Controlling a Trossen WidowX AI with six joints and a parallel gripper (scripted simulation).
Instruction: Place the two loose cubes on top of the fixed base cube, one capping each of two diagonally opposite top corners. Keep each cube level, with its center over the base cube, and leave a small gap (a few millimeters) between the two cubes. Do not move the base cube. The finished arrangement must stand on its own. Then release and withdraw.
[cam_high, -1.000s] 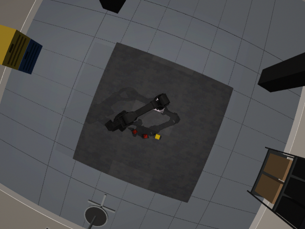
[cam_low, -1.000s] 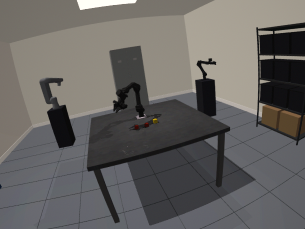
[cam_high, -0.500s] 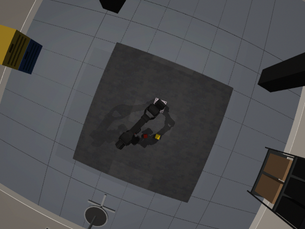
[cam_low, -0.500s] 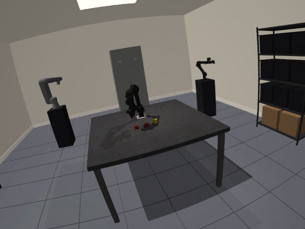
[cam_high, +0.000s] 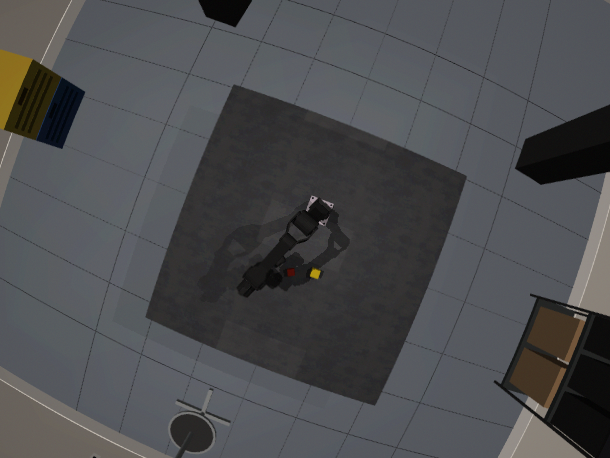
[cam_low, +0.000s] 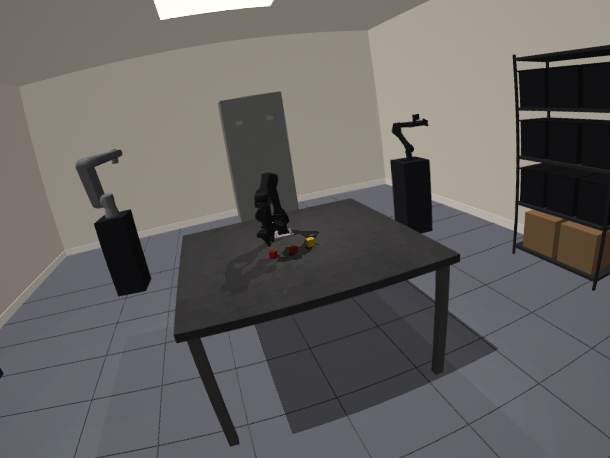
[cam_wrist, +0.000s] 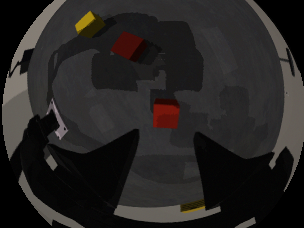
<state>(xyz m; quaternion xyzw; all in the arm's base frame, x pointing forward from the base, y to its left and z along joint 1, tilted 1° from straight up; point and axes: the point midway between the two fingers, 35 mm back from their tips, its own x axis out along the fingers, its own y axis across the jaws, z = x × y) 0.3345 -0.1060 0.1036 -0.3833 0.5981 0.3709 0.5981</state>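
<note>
My gripper tip is 5 cm past the yellow base cube, 21 cm to the right of it and 5 cm above it.
</note>
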